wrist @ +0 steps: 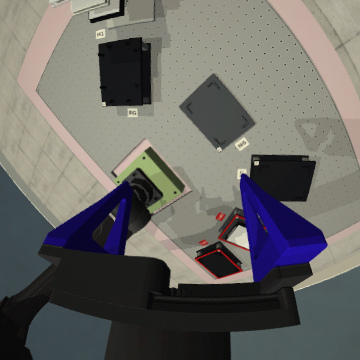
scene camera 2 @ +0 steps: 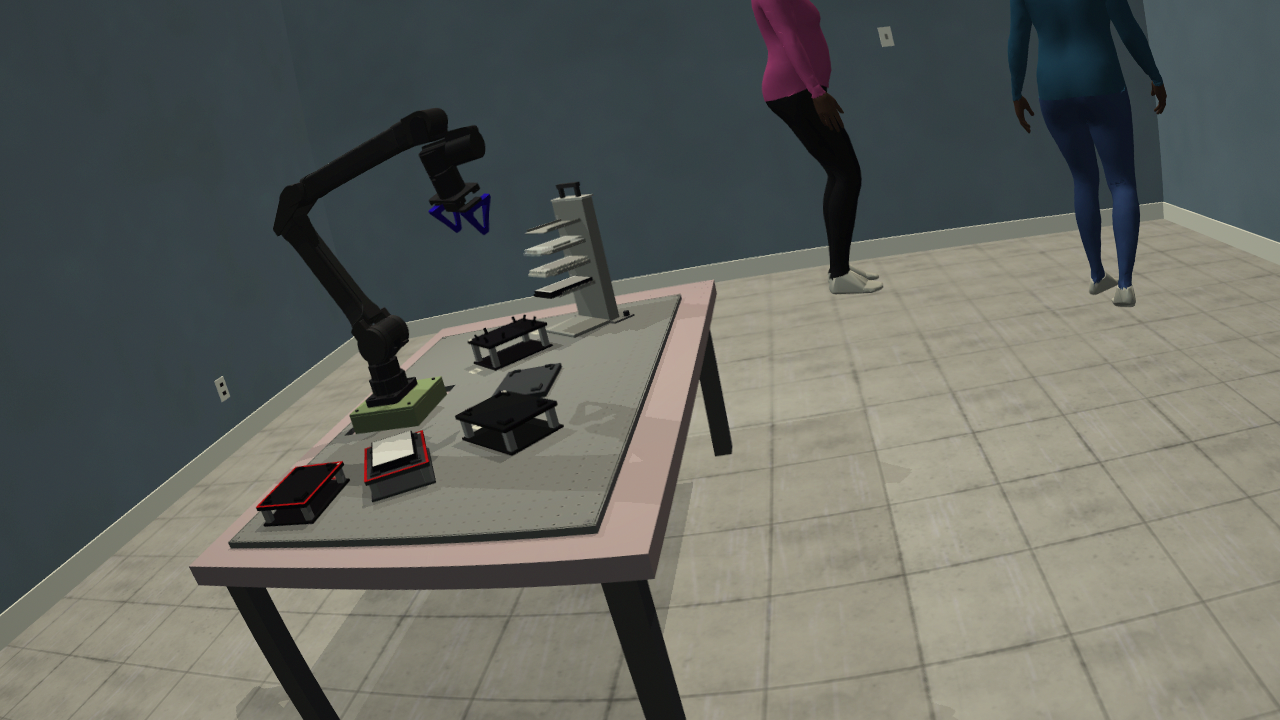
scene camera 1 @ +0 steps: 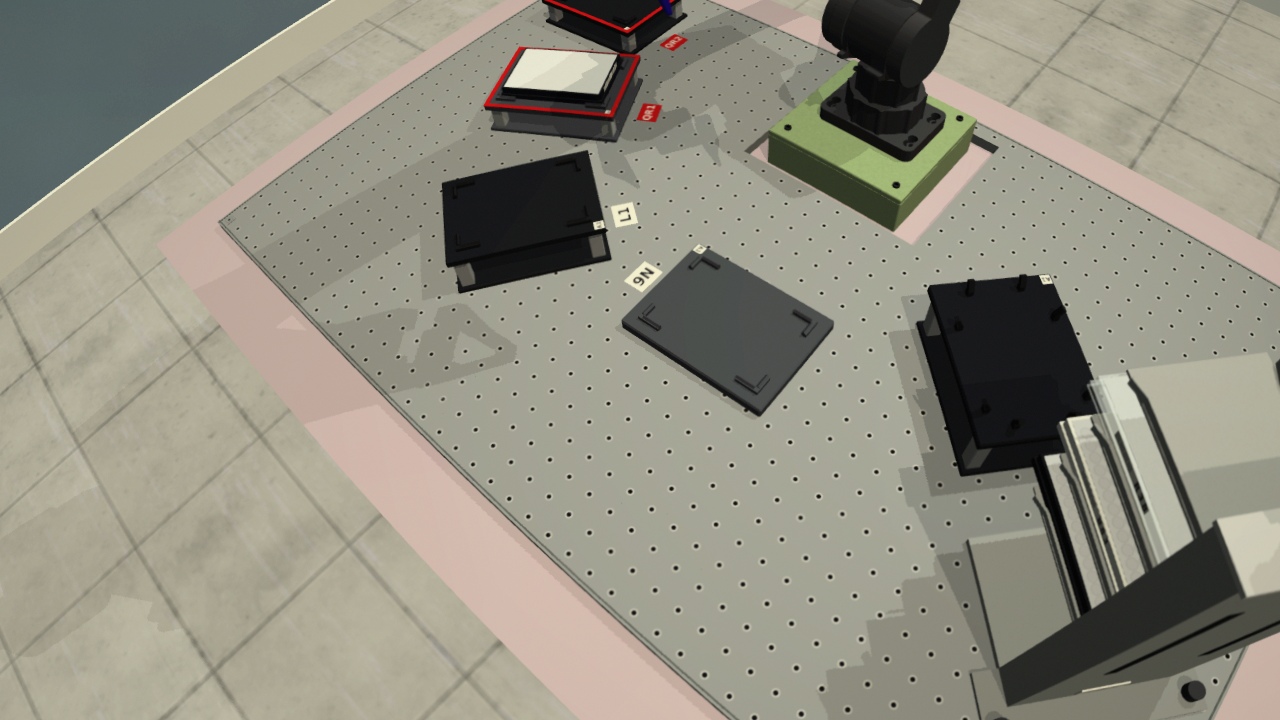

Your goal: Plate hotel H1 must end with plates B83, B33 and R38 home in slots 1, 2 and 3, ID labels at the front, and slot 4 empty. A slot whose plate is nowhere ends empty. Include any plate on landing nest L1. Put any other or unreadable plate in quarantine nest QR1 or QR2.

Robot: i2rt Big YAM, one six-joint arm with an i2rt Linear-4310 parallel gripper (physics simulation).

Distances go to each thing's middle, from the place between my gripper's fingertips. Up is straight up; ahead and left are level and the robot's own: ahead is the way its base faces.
My hand is 330 mm above the flat dark nest labelled N6 (scene camera 1: 746,338), 30 mm short of it and 10 mm to the left of it.
